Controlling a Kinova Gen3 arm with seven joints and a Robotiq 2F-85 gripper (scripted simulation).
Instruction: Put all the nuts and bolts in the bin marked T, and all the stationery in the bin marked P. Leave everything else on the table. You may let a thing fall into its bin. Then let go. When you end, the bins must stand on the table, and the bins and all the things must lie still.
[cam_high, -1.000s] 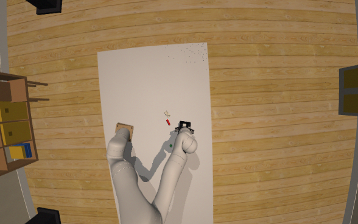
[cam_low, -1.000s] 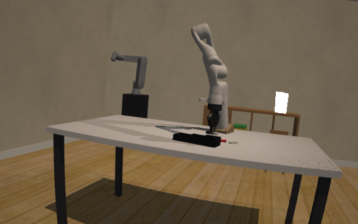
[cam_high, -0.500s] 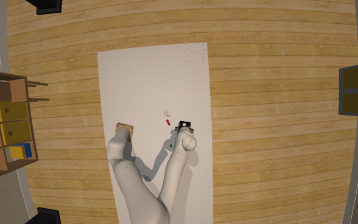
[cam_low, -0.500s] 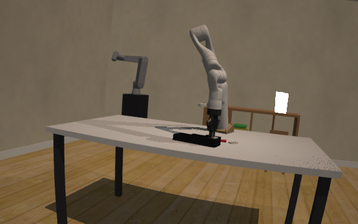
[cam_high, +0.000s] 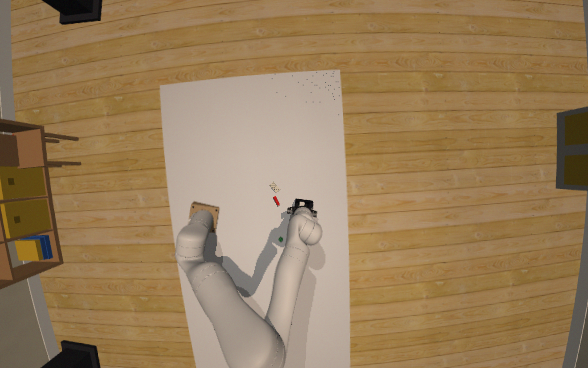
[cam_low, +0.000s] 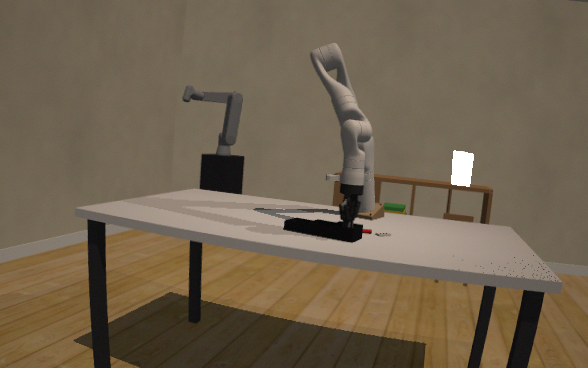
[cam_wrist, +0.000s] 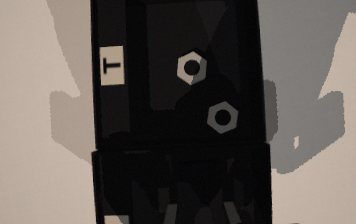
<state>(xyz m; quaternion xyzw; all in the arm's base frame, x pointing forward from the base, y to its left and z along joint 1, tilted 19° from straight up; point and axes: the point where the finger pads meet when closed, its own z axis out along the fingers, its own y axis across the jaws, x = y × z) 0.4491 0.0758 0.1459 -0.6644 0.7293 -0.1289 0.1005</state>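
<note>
The black eraser lies 20 mm below my hand and 10 mm to the left of it. The rest, counted from my hand: black double bin: 90 mm to the right, 20 mm below; then domino: 130 mm behind, 100 mm to the left, 30 mm below; then red battery: 120 mm behind, 30 mm to the left, 30 mm below.
</note>
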